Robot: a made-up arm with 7 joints.
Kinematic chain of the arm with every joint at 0, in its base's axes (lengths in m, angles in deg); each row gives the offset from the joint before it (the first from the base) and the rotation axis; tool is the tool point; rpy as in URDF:
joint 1: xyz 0 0 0 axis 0.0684 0.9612 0.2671
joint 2: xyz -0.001 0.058 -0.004 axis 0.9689 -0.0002 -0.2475
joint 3: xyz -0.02 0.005 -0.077 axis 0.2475 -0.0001 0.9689
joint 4: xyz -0.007 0 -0.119 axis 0.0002 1 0
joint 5: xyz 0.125 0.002 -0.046 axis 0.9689 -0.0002 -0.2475
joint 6: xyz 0.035 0 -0.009 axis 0.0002 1 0
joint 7: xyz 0.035 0 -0.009 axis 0.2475 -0.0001 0.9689
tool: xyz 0 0 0 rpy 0 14.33 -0.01
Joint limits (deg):
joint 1: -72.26..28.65
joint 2: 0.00..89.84
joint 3: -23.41..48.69
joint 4: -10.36..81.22
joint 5: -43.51..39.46
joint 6: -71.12..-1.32
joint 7: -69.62..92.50
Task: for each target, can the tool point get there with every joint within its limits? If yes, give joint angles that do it. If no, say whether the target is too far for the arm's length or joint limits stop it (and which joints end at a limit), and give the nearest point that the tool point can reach.
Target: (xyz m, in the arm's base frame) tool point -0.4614 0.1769 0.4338
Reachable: no: too far | nearest point -0.0076 0.2033 0.2271 | short by 0.499 m
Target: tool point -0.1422 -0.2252 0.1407
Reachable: no: joint limits stop it (at a limit: joint 1, joint 2, joint 3, joint 4, joint 6) | nearest point 0.2045 -0.1047 0.0488 | short by 0.378 m
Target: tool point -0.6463 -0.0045 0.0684
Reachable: no: too far | nearest point -0.2510 0.1152 -0.2870 | short by 0.545 m
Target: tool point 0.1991 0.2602 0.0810
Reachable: yes | joints -42.19 51.61 41.14 -2.26 -8.11 -35.45 -38.61
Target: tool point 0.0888 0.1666 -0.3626
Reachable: yes | joints -11.10 10.97 12.62 65.74 -35.82 -51.83 15.12
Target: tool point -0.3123 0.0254 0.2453
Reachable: no: joint limits stop it (at a limit: joint 1, joint 2, joint 3, joint 4) | nearest point -0.0107 0.2015 0.2143 | short by 0.351 m
